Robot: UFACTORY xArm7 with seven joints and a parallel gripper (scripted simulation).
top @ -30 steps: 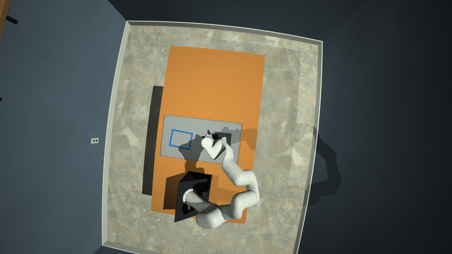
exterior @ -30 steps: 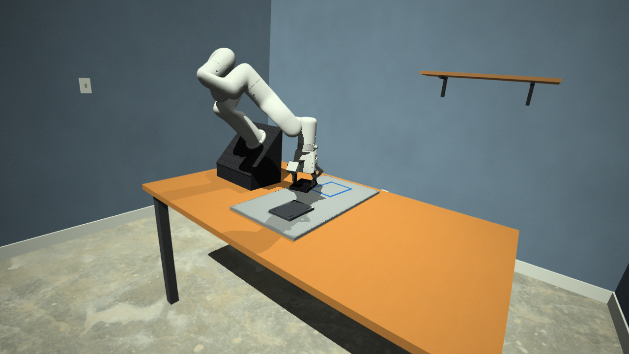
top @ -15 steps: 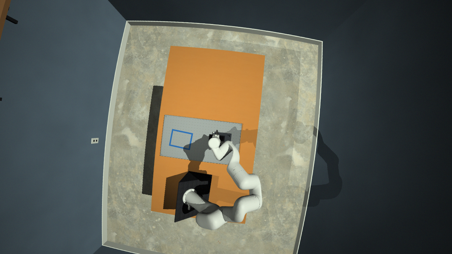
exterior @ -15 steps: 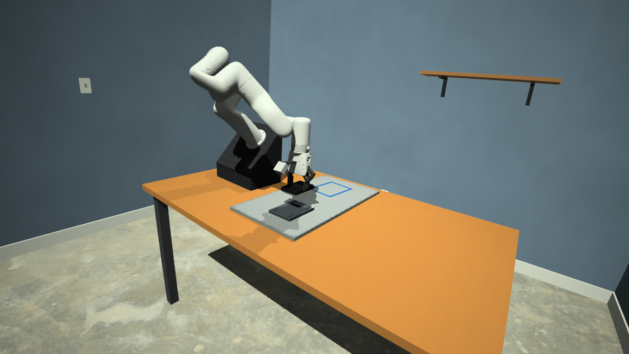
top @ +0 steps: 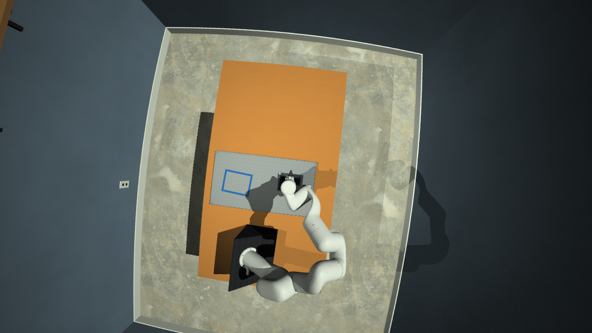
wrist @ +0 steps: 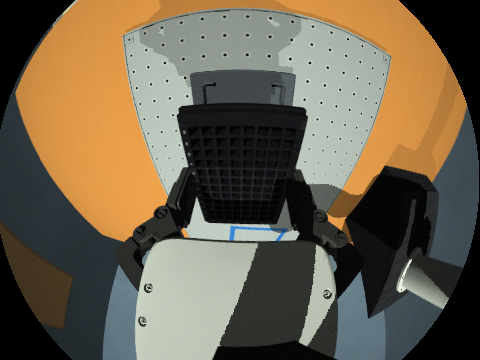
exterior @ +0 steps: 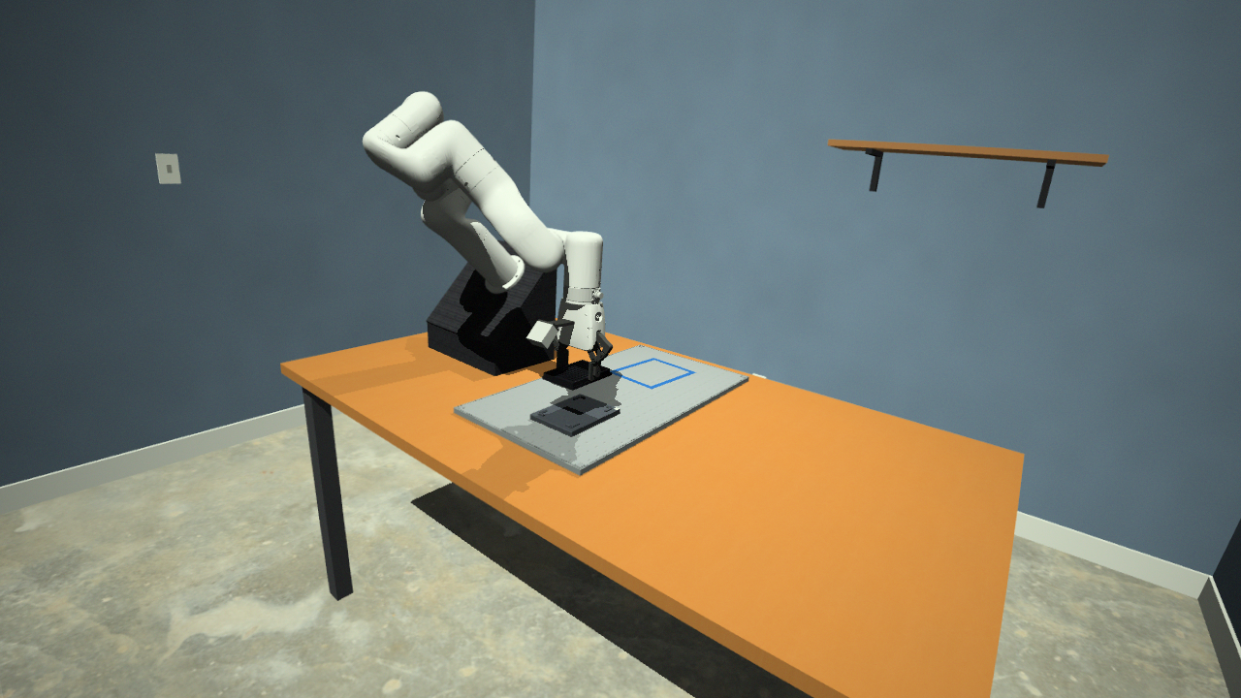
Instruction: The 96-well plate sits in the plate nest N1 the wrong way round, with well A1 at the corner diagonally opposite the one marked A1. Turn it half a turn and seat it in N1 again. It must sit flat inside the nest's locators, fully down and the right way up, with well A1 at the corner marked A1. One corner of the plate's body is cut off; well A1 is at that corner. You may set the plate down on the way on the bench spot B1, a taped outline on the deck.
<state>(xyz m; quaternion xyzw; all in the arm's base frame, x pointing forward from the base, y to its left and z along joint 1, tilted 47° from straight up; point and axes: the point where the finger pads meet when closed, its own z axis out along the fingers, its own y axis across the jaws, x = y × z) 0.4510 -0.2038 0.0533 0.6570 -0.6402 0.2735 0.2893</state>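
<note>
Right now my hand is 1 cm above the black 96-well plate. Round my hand: dark plate nest N1: 10 cm below; white A1 mark: 5 cm ahead, 8 cm to the left, 10 cm below.
</note>
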